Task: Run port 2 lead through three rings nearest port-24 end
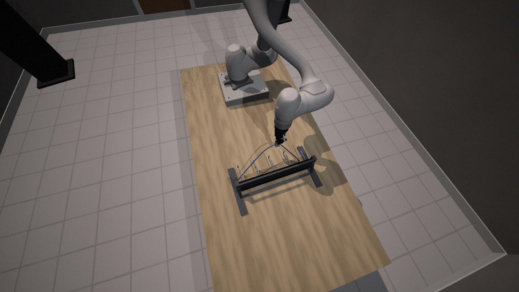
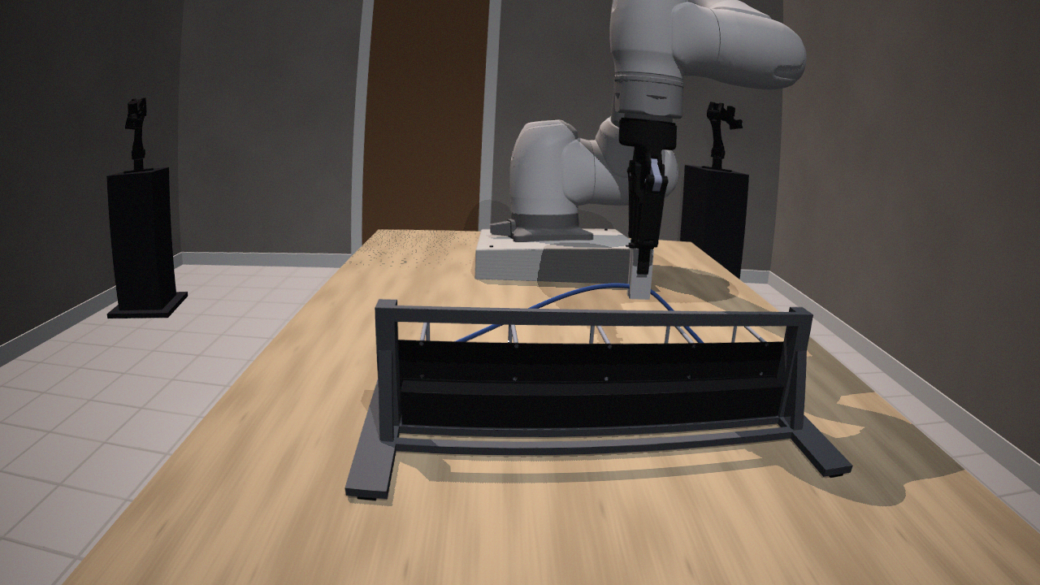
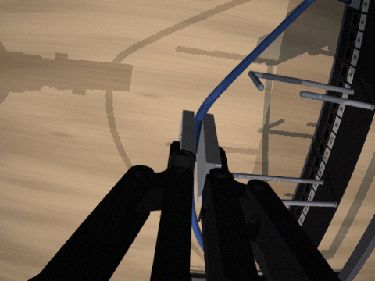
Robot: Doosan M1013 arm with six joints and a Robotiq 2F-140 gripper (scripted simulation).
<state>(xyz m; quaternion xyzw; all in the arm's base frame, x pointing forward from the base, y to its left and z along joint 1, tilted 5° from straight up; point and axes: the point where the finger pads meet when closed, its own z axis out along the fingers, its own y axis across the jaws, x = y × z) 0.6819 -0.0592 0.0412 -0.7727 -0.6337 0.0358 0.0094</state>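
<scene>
Right now the dark rack is 150 mm ahead of my hand, 90 mm to the right of it and 70 mm below it.
</scene>
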